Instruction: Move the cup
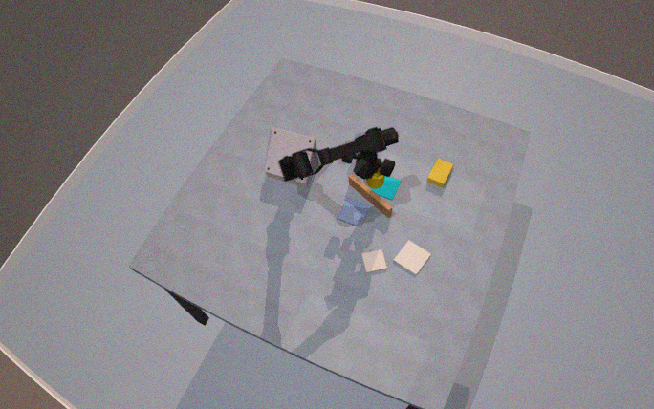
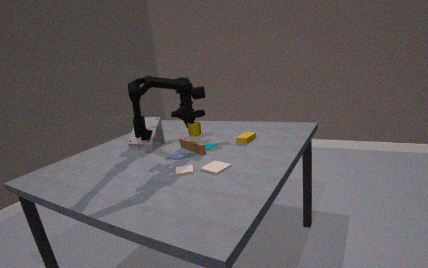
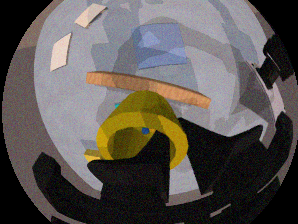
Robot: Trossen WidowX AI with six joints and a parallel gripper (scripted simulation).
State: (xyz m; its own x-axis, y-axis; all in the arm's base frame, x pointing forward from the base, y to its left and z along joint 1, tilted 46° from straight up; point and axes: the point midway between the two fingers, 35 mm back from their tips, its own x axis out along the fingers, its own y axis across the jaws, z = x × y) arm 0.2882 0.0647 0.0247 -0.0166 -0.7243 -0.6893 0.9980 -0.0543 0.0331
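The teal pad is 6 cm ahead of my gripper tip, 5 cm to the left of it and 12 cm below it. Also, from my gripper tip: blue marble (3 cm ahead, 2 cm to the left, 2 cm below); yellow cup (2 cm ahead); wooden bar (2 cm ahead, 3 cm to the right, 10 cm below).
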